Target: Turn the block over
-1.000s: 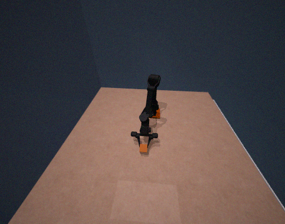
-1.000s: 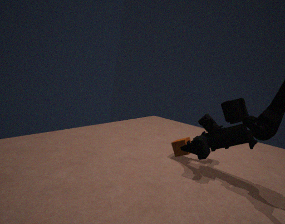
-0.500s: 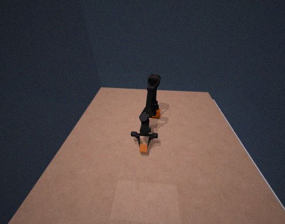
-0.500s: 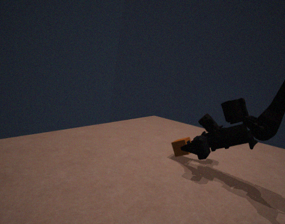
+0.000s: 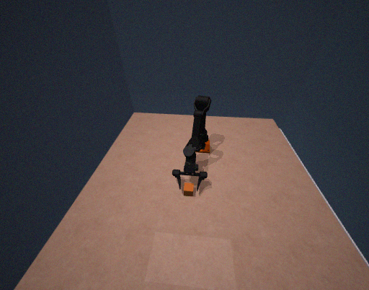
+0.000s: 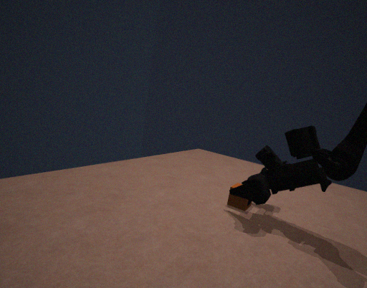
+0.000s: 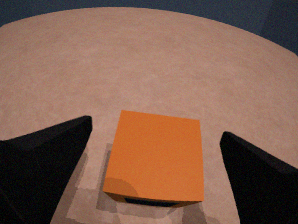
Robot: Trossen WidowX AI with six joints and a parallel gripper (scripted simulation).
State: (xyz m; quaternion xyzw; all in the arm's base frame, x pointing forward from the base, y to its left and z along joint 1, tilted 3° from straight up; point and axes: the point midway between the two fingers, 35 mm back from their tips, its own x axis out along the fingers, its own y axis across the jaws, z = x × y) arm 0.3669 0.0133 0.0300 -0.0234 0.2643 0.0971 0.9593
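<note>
My gripper tip is 3 cm past the orange block, 2 cm above it and 1 cm to the left of it.
</note>
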